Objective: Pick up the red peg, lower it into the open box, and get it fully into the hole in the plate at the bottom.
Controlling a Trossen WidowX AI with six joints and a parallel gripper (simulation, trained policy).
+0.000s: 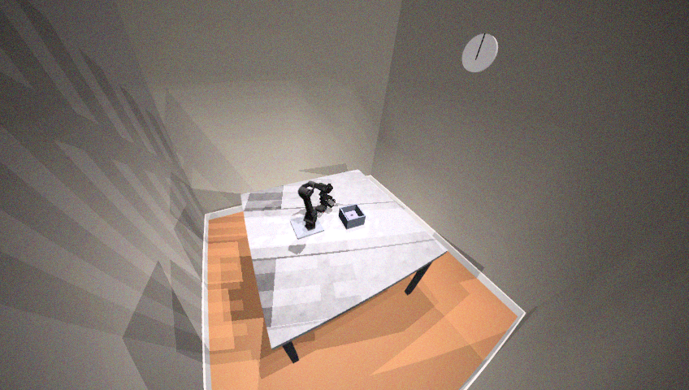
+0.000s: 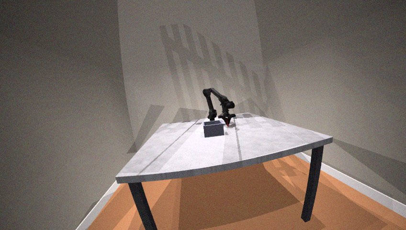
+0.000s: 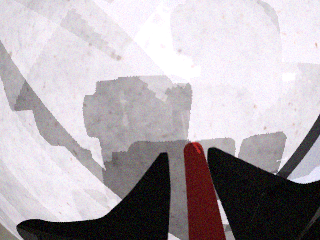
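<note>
Right now my gripper tip is 190 mm to the left of the light plate, 150 mm short of it and 30 mm below it. From my gripper tip the other things lie so: red peg: 20 mm above, 10 mm behind; dark box: 190 mm to the right, 150 mm ahead, 10 mm above.
</note>
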